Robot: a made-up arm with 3 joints.
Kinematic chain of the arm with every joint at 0, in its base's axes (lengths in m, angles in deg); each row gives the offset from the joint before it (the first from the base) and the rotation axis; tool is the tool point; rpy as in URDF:
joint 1: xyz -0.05 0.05 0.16 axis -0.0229 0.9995 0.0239
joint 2: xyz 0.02 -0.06 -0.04 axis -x
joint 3: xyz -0.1 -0.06 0 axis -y
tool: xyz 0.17 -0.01 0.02 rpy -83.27 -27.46 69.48
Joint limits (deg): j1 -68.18..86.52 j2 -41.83..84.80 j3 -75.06..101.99
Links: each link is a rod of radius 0.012 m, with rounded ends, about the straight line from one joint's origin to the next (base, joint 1, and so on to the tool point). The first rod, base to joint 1, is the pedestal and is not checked.
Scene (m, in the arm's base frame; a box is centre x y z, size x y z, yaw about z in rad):
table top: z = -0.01
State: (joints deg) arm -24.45 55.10 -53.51
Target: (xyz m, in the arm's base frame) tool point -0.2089 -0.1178 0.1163
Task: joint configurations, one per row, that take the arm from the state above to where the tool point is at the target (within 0.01 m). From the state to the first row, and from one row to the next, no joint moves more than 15 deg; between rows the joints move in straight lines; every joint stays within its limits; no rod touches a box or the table.
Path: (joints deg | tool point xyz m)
1: -10.14 49.03 -55.59 | -0.0061 -0.1531 0.0943
2: 4.16 42.95 -57.67 | -0.0284 -0.1519 0.0689
3: 18.47 36.88 -59.76 | -0.0606 -0.1488 0.0521
4: 32.77 30.81 -61.84 | -0.0993 -0.1439 0.0471
5: 47.08 24.73 -63.92 | -0.1403 -0.1370 0.0561
6: 61.39 18.66 -66.00 | -0.1785 -0.1284 0.0796
7: 75.69 12.59 -68.08 | -0.2089 -0.1178 0.1163

